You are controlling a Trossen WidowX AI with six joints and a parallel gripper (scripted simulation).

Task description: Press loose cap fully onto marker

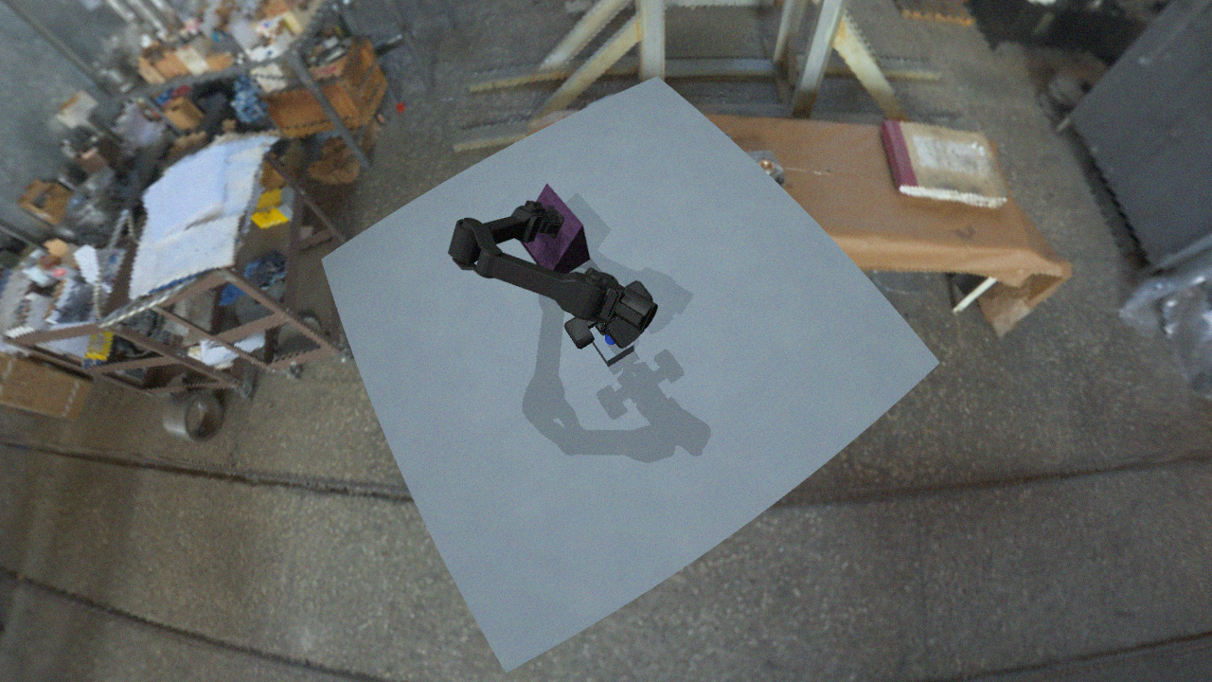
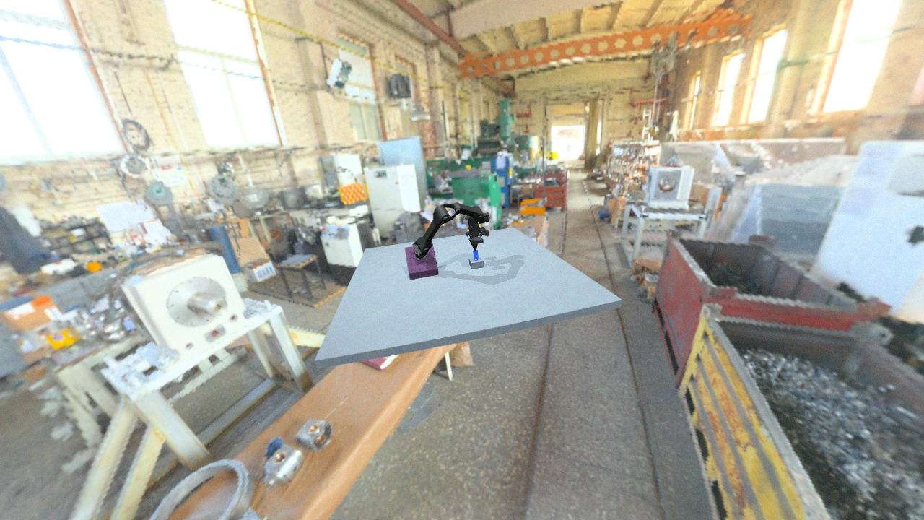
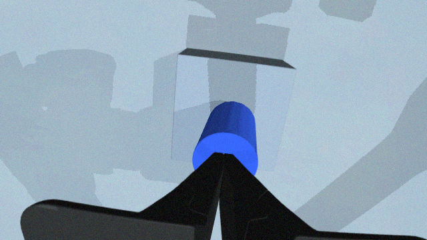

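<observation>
My gripper tip is 2 cm above the blue cap. Round my gripper tip: holder block 8 cm below.
</observation>
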